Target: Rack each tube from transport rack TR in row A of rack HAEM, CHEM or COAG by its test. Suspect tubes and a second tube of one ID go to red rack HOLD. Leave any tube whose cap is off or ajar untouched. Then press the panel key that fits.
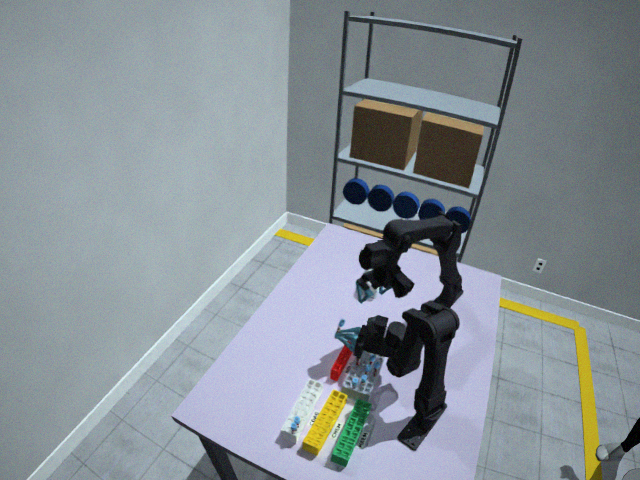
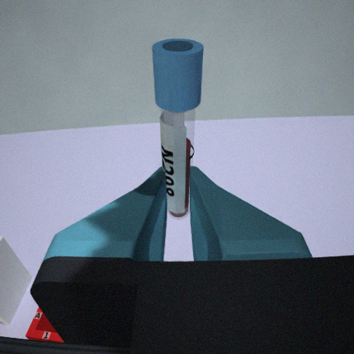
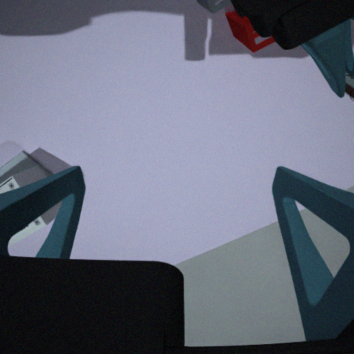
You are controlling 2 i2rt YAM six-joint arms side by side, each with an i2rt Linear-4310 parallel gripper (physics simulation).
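Places are measured from the left arm's base along level axes (x ahead, y left, z up), in metres.
Pixels of known places: left gripper, fingertip midpoint: (image 1: 335, 333); right gripper, fingertip midpoint: (image 1: 370, 297); left arm's base, link origin: (image 1: 423, 422); right arm's base, link origin: (image 1: 446, 300).
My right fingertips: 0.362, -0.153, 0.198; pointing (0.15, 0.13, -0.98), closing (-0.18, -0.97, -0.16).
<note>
For each thing: its middle in the pictures, then the offset to it from my right fingertips, as dx, dy, dz. "pt": a spot on its surface instead. Level surfaces: height alone.
- blue-capped tube, body centre: (image 1: 339, 329) +0.012, +0.138, -0.053
- grey transport rack TR, body centre: (image 1: 364, 371) -0.111, +0.137, -0.170
- White rack COAG, surface spot: (image 1: 288, 437) pt -0.095, +0.473, -0.175
- Yellow rack CHEM, surface spot: (image 1: 311, 448) pt -0.169, +0.456, -0.163
- green rack HAEM, surface spot: (image 1: 340, 458) pt -0.251, +0.429, -0.150
- table, surface height: dz -0.199
My left gripper (image 1: 347, 333) (image 2: 178, 177) is shut on a blue-capped tube (image 1: 341, 323) (image 2: 177, 80), held upright above the table; its cap is seated, dark red shows inside, and its label partly reads "CN208" or similar. My right gripper (image 1: 371, 296) (image 3: 178, 176) is open and empty, above the panel (image 3: 37, 220), which is partly hidden. Red rack HOLD (image 1: 338, 365) (image 2: 32, 333) (image 3: 242, 31) lies beside grey transport rack TR (image 1: 356, 391), which holds blue-capped tubes. White rack COAG (image 1: 288, 437) has blue-capped tubes at its near end. Yellow rack CHEM (image 1: 311, 448) and green rack HAEM (image 1: 340, 458) stand alongside.
The left arm (image 1: 433, 361) stands close to the transport rack and partly covers it. The right arm (image 1: 450, 263) reaches over the table's far part. A shelf unit (image 1: 338, 124) with cardboard boxes (image 1: 382, 135) and blue round items (image 1: 381, 198) stands behind the table (image 1: 248, 372).
</note>
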